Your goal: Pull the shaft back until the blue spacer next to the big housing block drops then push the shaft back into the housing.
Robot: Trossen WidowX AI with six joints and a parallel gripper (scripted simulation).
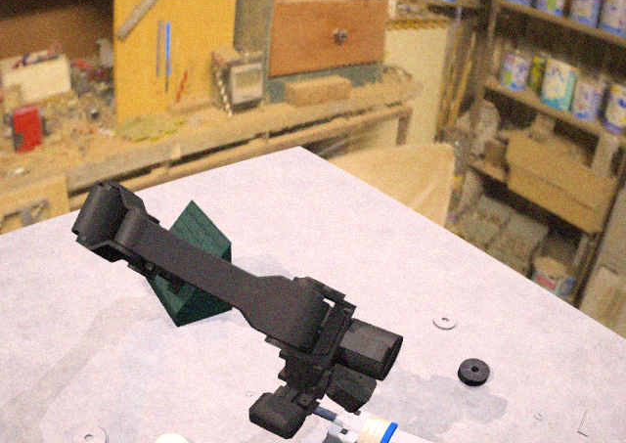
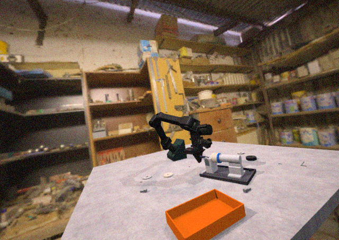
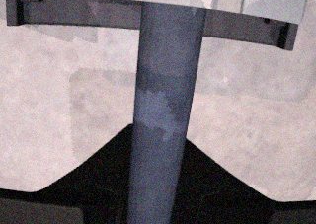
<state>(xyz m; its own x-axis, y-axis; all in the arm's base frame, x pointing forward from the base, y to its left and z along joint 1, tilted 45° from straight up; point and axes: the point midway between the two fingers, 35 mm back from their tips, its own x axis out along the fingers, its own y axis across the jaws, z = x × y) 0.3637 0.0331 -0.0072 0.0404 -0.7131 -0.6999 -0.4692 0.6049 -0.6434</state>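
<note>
Right now my gripper tip is 6 cm short of the shaft, 3 cm to the right of it and 3 cm below it. The rest, counted from my gripper tip: black ring 32 cm to the left, 5 cm ahead, 4 cm below; white disc 19 cm to the right, 5 cm behind, 4 cm below; blue spacer 11 cm ahead, 6 cm to the left, 3 cm above.
</note>
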